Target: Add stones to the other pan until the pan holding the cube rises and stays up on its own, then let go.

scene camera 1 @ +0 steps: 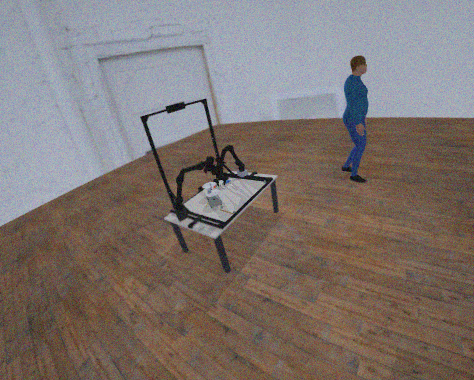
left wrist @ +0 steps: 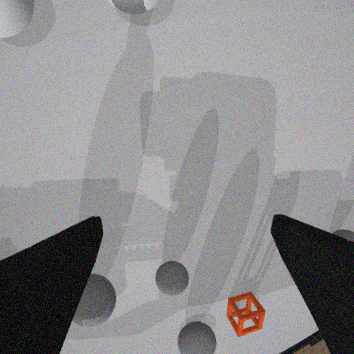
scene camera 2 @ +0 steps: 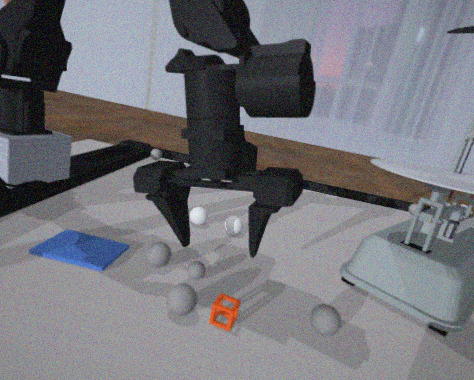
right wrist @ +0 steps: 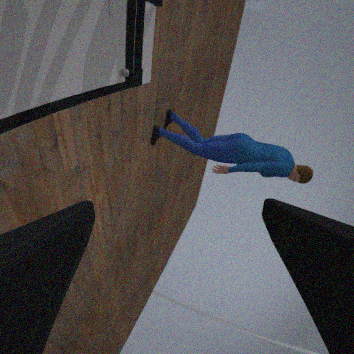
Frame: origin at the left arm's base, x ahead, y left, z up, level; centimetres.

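Where they show: left gripper, fingertip midpoint: [scene camera 1: 221, 186] [left wrist: 188, 224] [scene camera 2: 218, 250]; right gripper, fingertip midpoint: [scene camera 1: 226, 167] [scene camera 2: 447, 7] [right wrist: 179, 208]; left arm's base, origin of the base link: [scene camera 1: 242, 170] [scene camera 2: 16, 129]; right arm's base, origin of the base link: [scene camera 1: 180, 210].
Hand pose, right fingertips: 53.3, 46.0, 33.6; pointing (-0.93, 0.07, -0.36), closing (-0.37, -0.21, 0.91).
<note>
Things, the pixels of their top centre, and the offset from my right fingertips, as dx, dy, dz. "pt": a spot on its surface instead.
- pale green balance, middle of its top: [scene camera 1: 208, 182] +5.9, -29.7, -19.0
- white pan, surface spot: [scene camera 2: 400, 169] pt -2.1, -41.1, -26.7
- orange open-frame cube, middle of its top: [left wrist: 251, 323] [scene camera 2: 227, 302] -13.9, -56.4, -40.3
- flat blue pad, middle of its top: [scene camera 2: 83, 246] -32.2, -54.6, -41.8
- small stone, middle of its top: [scene camera 2: 156, 148] [right wrist: 128, 73] -54.4, -7.9, -39.6
A pale green balance [scene camera 2: 410, 280] [scene camera 1: 214, 201] stands at the right in scene camera 2; one white pan [scene camera 2: 400, 169] partly shows, its contents cut off. I cannot tell which pan holds the cube or how the pans tilt. An orange open-frame cube [scene camera 2: 225, 310] [left wrist: 245, 314] lies on the table. Grey stones [scene camera 2: 159, 254] [scene camera 2: 195, 270] [scene camera 2: 181, 299] [scene camera 2: 326, 319] lie around it; two whiter stones [scene camera 2: 198, 216] [scene camera 2: 233, 226] lie farther back. My left gripper [scene camera 2: 220, 250] [left wrist: 188, 224] is open and empty above the table among the stones. My right gripper [right wrist: 179, 208] is open and empty, away from the stones.
A flat blue pad [scene camera 2: 80, 249] lies at the left in scene camera 2. A small stone [scene camera 2: 156, 153] [right wrist: 124, 73] sits by the black frame rail at the table's corner. A grey block [scene camera 2: 40, 157] stands at the far left. A person [scene camera 1: 356, 100] [right wrist: 245, 150] stands beyond the table.
</note>
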